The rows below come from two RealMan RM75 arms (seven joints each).
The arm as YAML. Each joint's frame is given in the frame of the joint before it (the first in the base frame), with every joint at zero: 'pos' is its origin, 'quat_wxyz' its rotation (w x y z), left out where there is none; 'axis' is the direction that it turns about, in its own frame. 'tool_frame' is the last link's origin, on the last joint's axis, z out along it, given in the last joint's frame.
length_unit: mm
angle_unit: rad
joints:
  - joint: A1
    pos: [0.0, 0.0, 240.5]
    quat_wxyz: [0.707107, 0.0, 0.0, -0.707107]
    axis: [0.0, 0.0, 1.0]
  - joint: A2
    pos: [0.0, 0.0, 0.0]
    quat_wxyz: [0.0, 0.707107, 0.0, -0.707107]
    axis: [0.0, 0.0, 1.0]
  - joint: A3
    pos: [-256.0, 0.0, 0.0]
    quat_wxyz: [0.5, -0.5, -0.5, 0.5]
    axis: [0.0, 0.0, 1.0]
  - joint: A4
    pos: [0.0, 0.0, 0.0]
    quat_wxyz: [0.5, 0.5, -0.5, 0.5]
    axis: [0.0, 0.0, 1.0]
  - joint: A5
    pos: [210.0, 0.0, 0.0]
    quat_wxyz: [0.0, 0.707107, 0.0, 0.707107]
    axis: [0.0, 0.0, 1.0]
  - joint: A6
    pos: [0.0, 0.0, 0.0]
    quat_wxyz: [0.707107, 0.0, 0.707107, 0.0]
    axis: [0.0, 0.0, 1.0]
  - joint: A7
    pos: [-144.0, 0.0, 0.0]
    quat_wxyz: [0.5, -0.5, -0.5, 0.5]
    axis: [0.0, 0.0, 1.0]
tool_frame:
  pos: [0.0, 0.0, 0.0]
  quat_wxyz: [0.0, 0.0, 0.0, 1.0]
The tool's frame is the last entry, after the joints.
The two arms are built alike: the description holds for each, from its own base.
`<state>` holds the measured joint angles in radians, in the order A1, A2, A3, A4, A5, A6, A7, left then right.
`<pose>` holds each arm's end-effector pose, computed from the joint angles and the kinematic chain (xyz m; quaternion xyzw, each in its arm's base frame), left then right.
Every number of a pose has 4 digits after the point. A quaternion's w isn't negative.
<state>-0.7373 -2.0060 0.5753 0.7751 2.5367 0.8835 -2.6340 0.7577 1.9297 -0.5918 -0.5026 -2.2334 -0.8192 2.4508</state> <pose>-0.2978 0.4491 0.0943 -0.6511 -0.6145 -0.1717 0.4109 0.3042 0.4531 0.0727 -0.6457 0.6339 0.2311 0.3575</pose>
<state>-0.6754 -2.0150 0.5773 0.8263 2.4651 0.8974 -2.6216 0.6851 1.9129 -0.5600 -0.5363 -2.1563 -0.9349 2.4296</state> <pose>-0.3096 0.4362 0.1025 -0.6356 -0.6216 -0.1961 0.4136 0.3197 0.4327 0.0867 -0.6336 0.6492 0.2621 0.3292</pose>
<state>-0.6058 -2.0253 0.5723 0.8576 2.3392 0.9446 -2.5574 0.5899 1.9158 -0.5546 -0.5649 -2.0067 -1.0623 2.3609</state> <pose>-0.3192 0.4186 0.1039 -0.6320 -0.6259 -0.2295 0.3952 0.3310 0.4048 0.0919 -0.6298 0.6503 0.3101 0.2904</pose>
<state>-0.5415 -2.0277 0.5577 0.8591 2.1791 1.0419 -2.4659 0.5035 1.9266 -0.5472 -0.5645 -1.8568 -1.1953 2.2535</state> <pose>-0.3232 0.3990 0.1016 -0.6391 -0.6262 -0.2737 0.3528 0.3368 0.3754 0.0912 -0.6365 0.6334 0.3608 0.2520</pose>
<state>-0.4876 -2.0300 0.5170 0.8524 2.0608 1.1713 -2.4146 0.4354 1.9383 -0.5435 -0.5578 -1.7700 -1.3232 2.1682</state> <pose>-0.3256 0.3769 0.1008 -0.6384 -0.6314 -0.3198 0.3025 0.3391 0.3476 0.0874 -0.6494 0.6136 0.3931 0.2177</pose>
